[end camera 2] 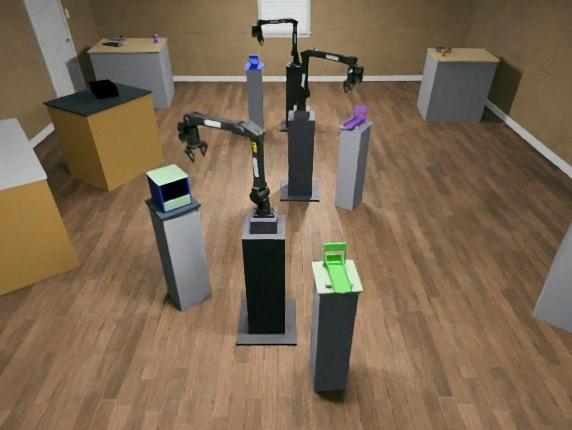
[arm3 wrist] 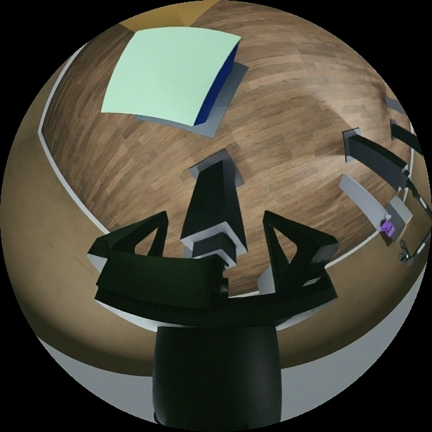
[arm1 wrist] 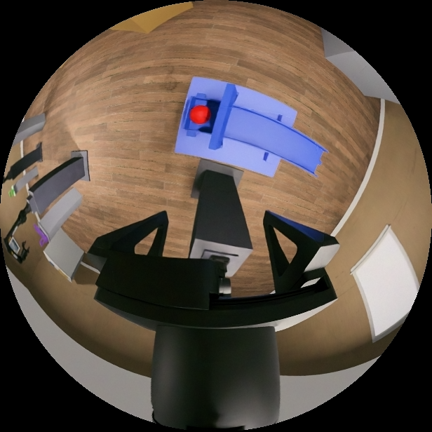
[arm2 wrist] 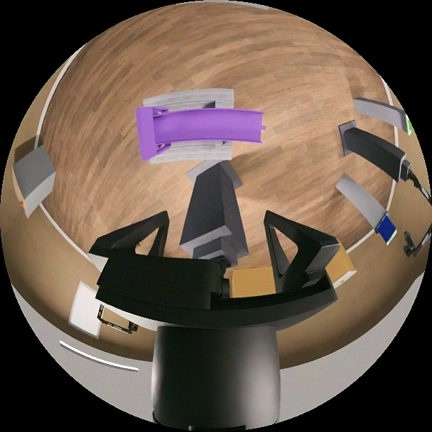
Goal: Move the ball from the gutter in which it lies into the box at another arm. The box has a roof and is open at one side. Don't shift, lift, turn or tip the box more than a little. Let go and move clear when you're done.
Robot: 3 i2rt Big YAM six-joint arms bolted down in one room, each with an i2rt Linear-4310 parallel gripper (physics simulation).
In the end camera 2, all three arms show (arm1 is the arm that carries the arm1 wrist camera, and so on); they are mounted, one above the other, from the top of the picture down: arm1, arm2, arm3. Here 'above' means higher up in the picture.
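A red ball lies at the left end of a blue gutter, left of its upright crosspiece, in the arm1 wrist view. The ball does not show in the end camera. The box has a pale green roof and dark blue walls; it stands upright on a pedestal left of arm3, its open side facing the end camera. Arm1's gripper is open and empty, apart from the gutter. Arm2's gripper is open and empty. Arm3's gripper is open and empty, higher than the box.
A purple gutter stands on a pedestal right of arm2. A green gutter stands on a pedestal right of arm3. A black object lies on a dark-topped yellow cabinet at the left. Grey cabinets stand farther back.
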